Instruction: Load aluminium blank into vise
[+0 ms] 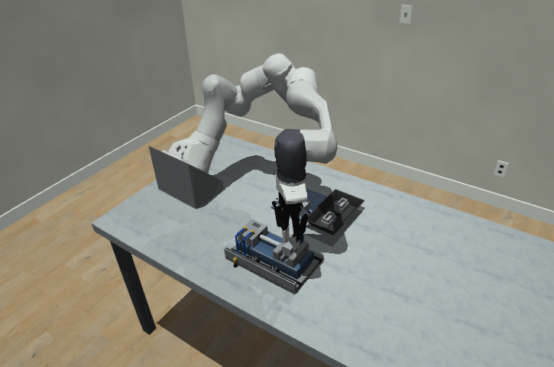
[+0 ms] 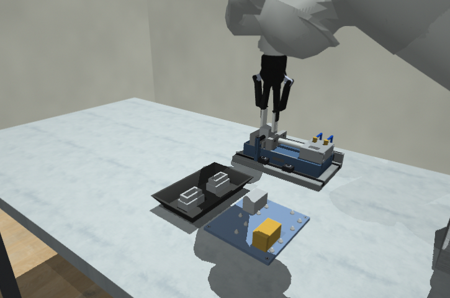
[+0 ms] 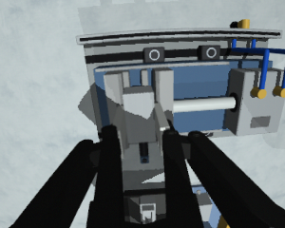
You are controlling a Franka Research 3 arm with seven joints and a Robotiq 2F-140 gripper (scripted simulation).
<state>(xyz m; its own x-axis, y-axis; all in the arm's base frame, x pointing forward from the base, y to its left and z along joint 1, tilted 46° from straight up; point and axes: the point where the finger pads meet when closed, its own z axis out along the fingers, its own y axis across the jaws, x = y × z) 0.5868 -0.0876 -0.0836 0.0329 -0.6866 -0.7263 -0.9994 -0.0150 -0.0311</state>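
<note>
The fixed jaw lies 30 mm ahead of my hand and 60 mm below it. Round my hand: brass blank: 220 mm behind, 360 mm to the left, 110 mm below.
</note>
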